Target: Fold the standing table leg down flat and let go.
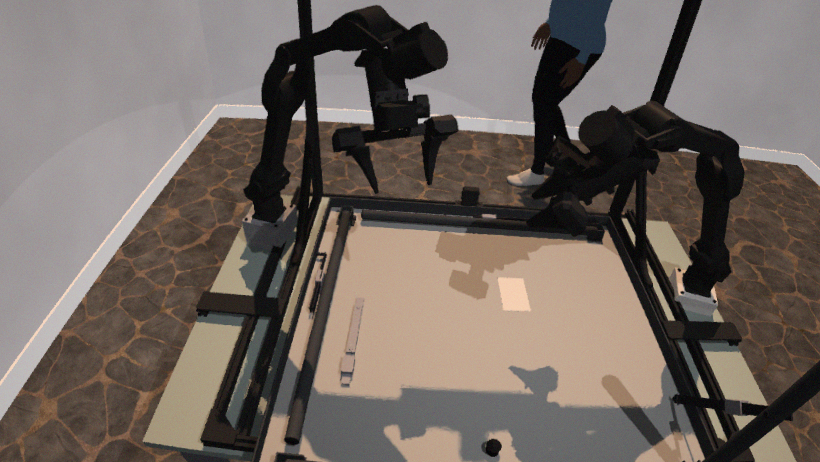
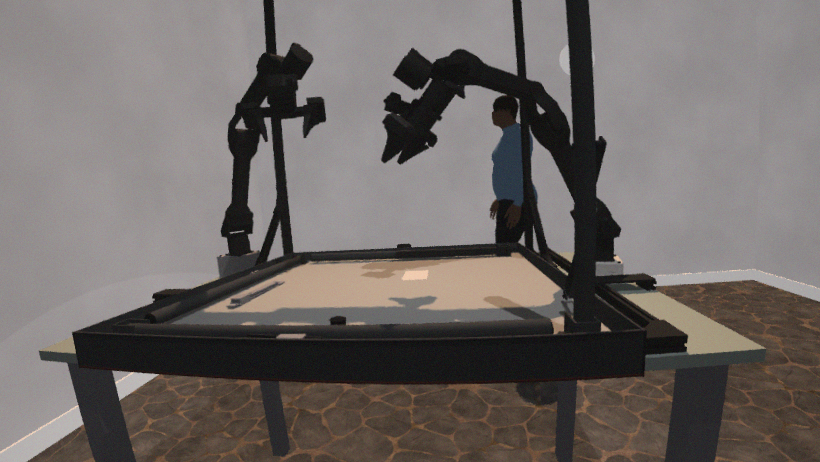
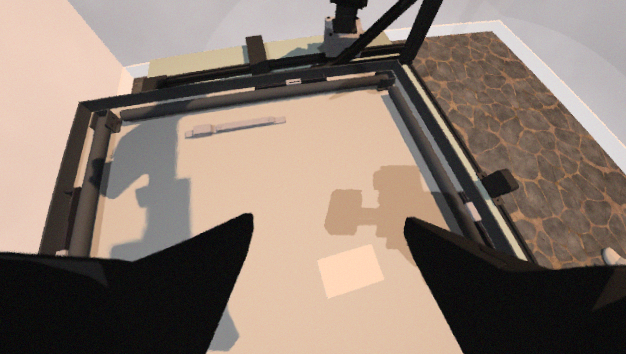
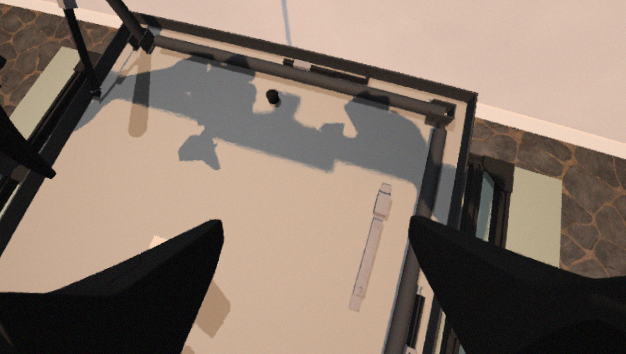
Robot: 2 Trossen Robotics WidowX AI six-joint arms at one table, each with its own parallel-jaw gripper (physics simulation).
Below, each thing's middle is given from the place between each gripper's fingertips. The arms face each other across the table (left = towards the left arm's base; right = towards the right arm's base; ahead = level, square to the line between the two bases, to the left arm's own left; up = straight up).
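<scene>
From my right hand, the pale rectangle (image 1: 513,293) is 14 cm behind, 24 cm to the left and 34 cm below. As for the grey bar (image 1: 348,363), my right hand is 5 cm short of it, 8 cm to the left of it and 33 cm above it.
The grey bar is 130 mm ahead of my left hand, 290 mm to the right of that hand and 260 mm below it. Measured from my left hand as well, the pale rectangle is 60 mm behind, 30 mm to the left and 270 mm below.
</scene>
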